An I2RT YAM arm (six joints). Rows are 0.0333 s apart.
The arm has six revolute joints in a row. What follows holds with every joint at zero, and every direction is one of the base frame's.
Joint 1 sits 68 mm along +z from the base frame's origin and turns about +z.
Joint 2 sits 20 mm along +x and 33.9 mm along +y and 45.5 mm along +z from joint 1 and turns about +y.
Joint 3 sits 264 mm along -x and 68.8 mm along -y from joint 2 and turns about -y.
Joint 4 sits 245 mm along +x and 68.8 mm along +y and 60 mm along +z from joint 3 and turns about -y.
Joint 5 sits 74 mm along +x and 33.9 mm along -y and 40.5 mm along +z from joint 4 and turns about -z.
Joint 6 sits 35.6 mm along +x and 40.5 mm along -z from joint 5 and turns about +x.
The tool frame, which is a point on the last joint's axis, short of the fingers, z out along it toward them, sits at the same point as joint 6; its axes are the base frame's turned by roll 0, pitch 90 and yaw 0 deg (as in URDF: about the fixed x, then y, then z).
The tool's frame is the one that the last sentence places.
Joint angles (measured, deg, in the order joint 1, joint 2, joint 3, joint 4, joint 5, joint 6), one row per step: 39.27, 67.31, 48.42, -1.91, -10.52, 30.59; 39.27, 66.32, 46.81, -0.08, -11.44, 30.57; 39.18, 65.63, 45.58, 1.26, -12.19, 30.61; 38.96, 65.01, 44.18, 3.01, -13.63, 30.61; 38.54, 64.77, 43.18, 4.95, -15.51, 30.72; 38.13, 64.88, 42.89, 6.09, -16.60, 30.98; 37.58, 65.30, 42.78, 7.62, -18.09, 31.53; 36.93, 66.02, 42.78, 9.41, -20.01, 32.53; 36.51, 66.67, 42.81, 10.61, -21.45, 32.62
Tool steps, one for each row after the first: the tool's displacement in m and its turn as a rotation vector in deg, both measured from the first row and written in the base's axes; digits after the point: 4 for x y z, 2 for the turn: -0.0033, -0.0019, -0.0023, 1.00, -0.75, 0.87; -0.0054, -0.0036, -0.0045, 1.72, -1.18, 1.47; -0.0073, -0.0054, -0.0073, 2.69, -1.65, 2.62; -0.0076, -0.0066, -0.0089, 3.93, -2.13, 3.96; -0.0065, -0.0073, -0.0090, 4.78, -2.33, 4.51; -0.0041, -0.0075, -0.0086, 6.01, -2.45, 5.24; -0.0007, -0.0073, -0.0083, 7.60, -2.22, 6.17; 0.0018, -0.0068, -0.0087, 8.28, -2.38, 7.13
